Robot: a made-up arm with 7 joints. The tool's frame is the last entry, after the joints.
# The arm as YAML. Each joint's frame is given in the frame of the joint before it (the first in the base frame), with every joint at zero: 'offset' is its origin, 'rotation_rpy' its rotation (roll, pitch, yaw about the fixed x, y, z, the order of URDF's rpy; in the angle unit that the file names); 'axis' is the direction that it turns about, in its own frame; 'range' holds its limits. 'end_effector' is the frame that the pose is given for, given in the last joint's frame.
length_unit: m
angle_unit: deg
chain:
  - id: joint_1
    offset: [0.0, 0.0, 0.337]
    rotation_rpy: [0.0, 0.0, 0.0]
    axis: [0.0, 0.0, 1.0]
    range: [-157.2, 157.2]
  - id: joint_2
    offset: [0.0, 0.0, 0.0]
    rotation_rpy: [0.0, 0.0, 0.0]
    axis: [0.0, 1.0, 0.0]
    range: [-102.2, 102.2]
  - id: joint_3
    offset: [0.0, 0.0, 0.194]
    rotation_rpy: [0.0, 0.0, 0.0]
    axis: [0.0, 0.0, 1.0]
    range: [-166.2, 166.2]
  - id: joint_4
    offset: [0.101, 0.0, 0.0]
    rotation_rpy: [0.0, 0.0, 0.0]
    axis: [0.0, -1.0, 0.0]
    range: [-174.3, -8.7]
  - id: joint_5
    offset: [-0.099, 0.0, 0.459]
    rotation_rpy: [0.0, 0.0, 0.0]
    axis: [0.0, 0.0, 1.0]
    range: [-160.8, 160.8]
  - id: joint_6
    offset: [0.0, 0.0, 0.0]
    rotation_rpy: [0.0, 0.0, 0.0]
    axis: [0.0, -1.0, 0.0]
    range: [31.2, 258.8]
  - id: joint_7
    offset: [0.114, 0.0, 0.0]
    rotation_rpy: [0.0, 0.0, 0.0]
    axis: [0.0, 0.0, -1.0]
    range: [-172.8, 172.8]
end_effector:
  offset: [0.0, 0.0, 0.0]
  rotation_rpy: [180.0, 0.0, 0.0]
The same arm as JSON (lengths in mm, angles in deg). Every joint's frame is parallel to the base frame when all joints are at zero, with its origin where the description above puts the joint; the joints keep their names.
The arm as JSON. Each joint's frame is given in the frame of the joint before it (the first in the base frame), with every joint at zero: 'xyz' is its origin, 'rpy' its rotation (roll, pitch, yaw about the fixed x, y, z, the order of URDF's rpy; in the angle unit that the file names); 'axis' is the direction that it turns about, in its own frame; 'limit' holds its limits. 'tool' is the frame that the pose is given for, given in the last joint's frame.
{"units": {"length": "mm", "angle": "deg"}, "joints": [
  {"name": "joint_1", "type": "revolute", "origin": {"xyz": [0.0, 0.0, 337.0], "rpy": [0.0, 0.0, 0.0]}, "axis": [0.0, 0.0, 1.0], "limit": {"lower": -157.2, "upper": 157.2}},
  {"name": "joint_2", "type": "revolute", "origin": {"xyz": [0.0, 0.0, 0.0], "rpy": [0.0, 0.0, 0.0]}, "axis": [0.0, 1.0, 0.0], "limit": {"lower": -102.2, "upper": 102.2}},
  {"name": "joint_3", "type": "revolute", "origin": {"xyz": [0.0, 0.0, 194.0], "rpy": [0.0, 0.0, 0.0]}, "axis": [0.0, 0.0, 1.0], "limit": {"lower": -166.2, "upper": 166.2}},
  {"name": "joint_4", "type": "revolute", "origin": {"xyz": [101.0, 0.0, 0.0], "rpy": [0.0, 0.0, 0.0]}, "axis": [0.0, -1.0, 0.0], "limit": {"lower": -174.3, "upper": -8.7}},
  {"name": "joint_5", "type": "revolute", "origin": {"xyz": [-99.0, 0.0, 459.0], "rpy": [0.0, 0.0, 0.0]}, "axis": [0.0, 0.0, 1.0], "limit": {"lower": -160.8, "upper": 160.8}},
  {"name": "joint_6", "type": "revolute", "origin": {"xyz": [0.0, 0.0, 0.0], "rpy": [0.0, 0.0, 0.0]}, "axis": [0.0, -1.0, 0.0], "limit": {"lower": 31.2, "upper": 258.8}},
  {"name": "joint_7", "type": "revolute", "origin": {"xyz": [114.0, 0.0, 0.0], "rpy": [0.0, 0.0, 0.0]}, "axis": [0.0, 0.0, -1.0], "limit": {"lower": -172.8, "upper": 172.8}}
], "tool": {"origin": {"xyz": [0.0, 0.0, 0.0], "rpy": [180.0, 0.0, 0.0]}}}

